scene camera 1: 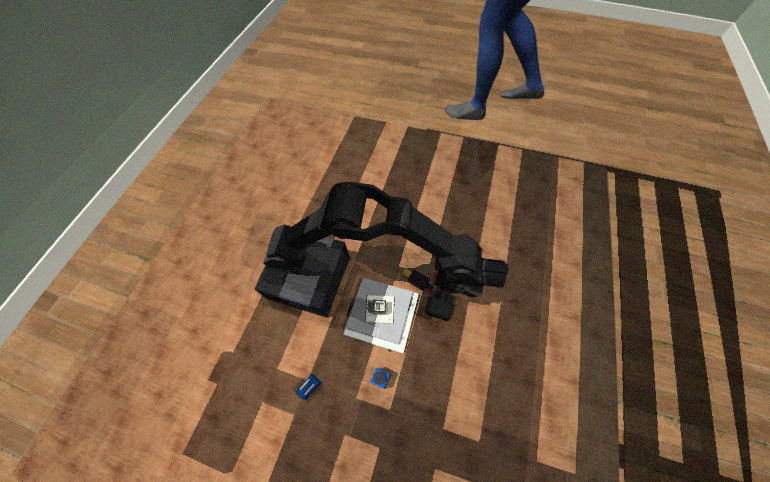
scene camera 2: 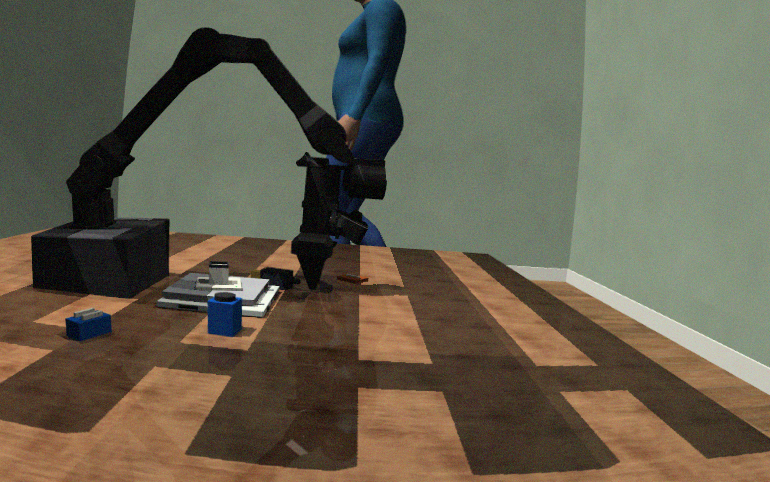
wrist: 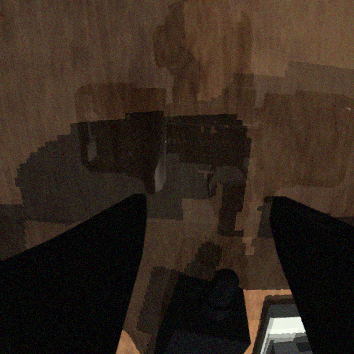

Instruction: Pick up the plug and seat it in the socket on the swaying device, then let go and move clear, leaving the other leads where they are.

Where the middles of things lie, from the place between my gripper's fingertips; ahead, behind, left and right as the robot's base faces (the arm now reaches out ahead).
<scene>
Now: hand 70 mm past the plug (wrist: 198,309), 10 mm to the right of it and 10 mm below it. Also, from my hand: device (scene camera 1: 380,310) 140 mm behind, 100 mm to the right, 30 mm above.
</scene>
